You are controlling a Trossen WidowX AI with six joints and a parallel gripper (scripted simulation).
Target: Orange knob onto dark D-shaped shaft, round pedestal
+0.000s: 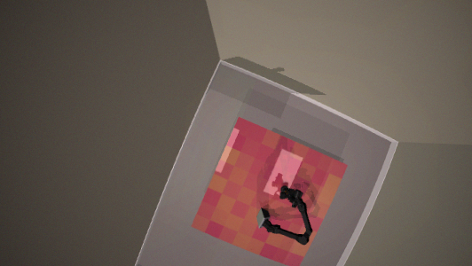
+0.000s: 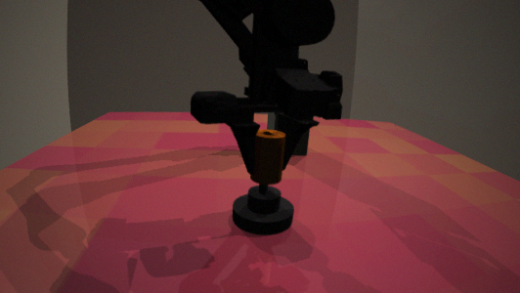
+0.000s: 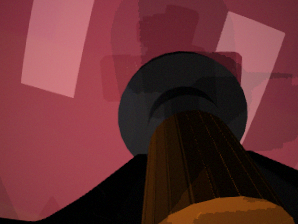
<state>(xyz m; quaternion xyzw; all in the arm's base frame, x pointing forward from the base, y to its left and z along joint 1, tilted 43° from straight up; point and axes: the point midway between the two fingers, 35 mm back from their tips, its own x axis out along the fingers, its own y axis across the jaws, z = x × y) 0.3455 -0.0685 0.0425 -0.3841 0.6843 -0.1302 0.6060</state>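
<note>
Right now the orange knob is 2 cm above my gripper tip. From my gripper tip the other things lie so: dark pedestal (4 cm below).
</note>
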